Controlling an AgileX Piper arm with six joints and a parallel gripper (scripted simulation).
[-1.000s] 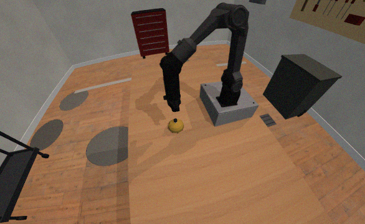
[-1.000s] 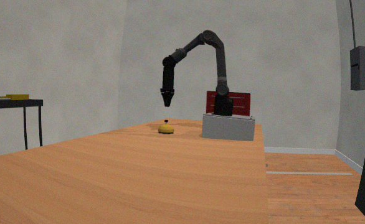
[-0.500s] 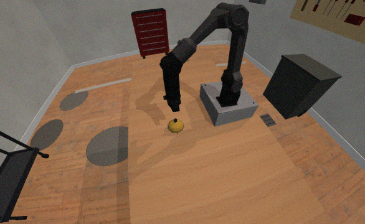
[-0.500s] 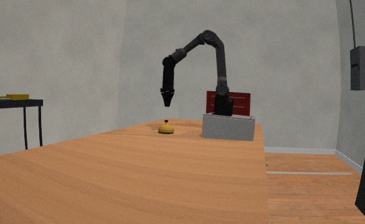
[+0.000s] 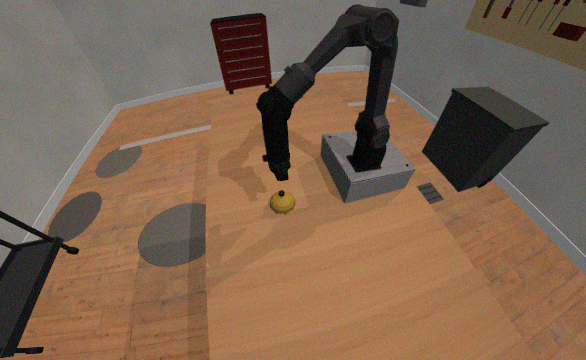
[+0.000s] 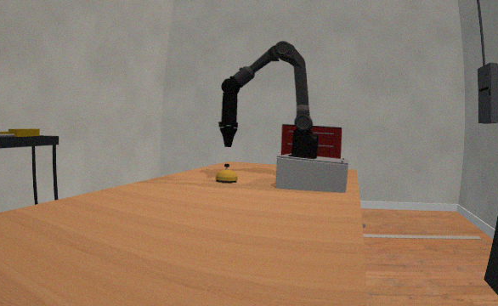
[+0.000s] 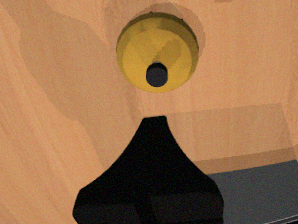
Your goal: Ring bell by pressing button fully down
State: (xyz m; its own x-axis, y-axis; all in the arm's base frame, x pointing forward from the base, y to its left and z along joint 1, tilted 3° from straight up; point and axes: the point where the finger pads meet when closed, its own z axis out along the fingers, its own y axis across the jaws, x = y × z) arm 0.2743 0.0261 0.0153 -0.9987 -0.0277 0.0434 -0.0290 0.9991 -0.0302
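Now: the button 80 mm below my hand. Also, from my hand: bell (100 mm below).
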